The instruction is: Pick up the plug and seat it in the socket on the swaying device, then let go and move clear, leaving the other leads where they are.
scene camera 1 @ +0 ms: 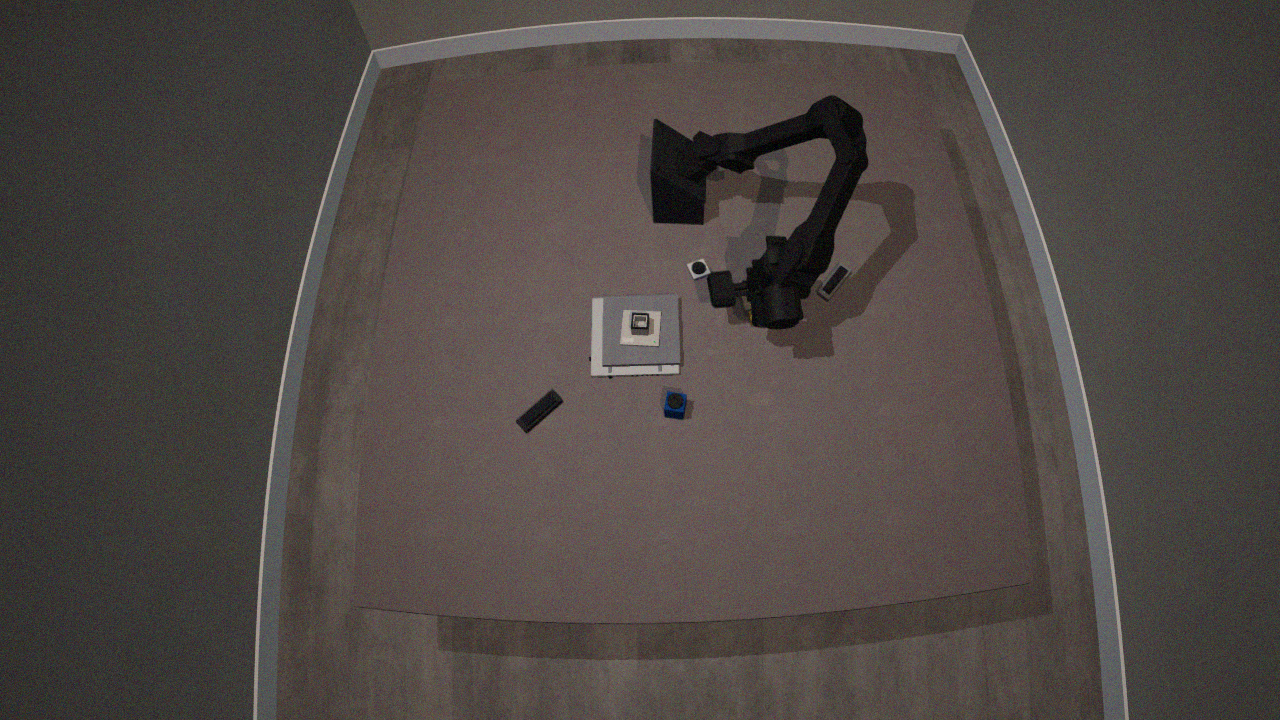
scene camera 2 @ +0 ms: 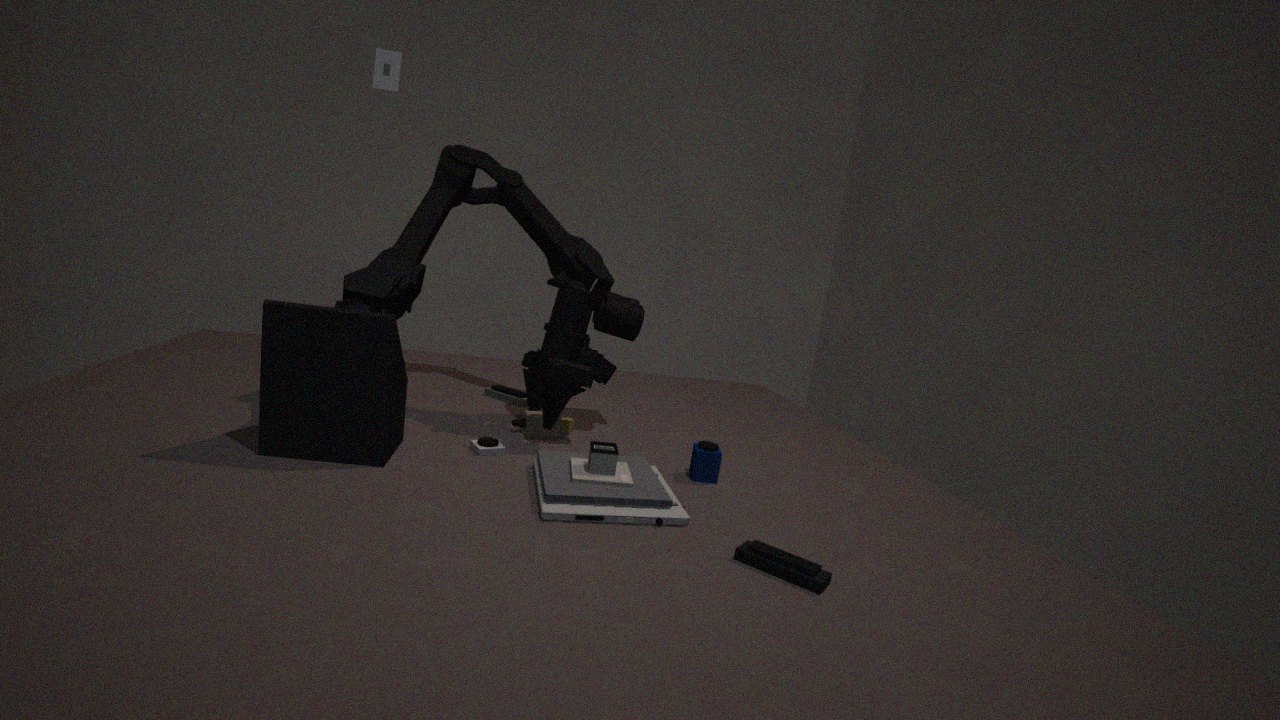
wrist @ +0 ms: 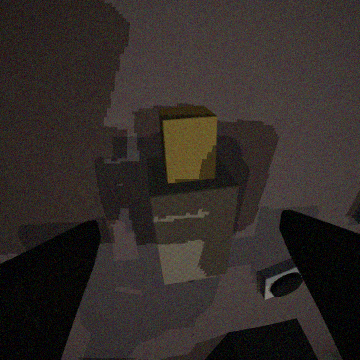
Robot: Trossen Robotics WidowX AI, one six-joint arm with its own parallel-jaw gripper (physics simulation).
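The plug has a pale block body and a yellow tip. It lies low at the table. My gripper is open; its black fingers stand on either side of the plug body, with gaps to both sides in the wrist view. In scene camera 1 the arm hides most of the plug. The swaying device has a grey top plate over a white base. The small upright square socket stands on a pale pad on it.
A white square piece with a black disc lies between arm base and device. A blue block stands beside the device. A black bar lies beyond it. A pale bar with dark top lies near the gripper.
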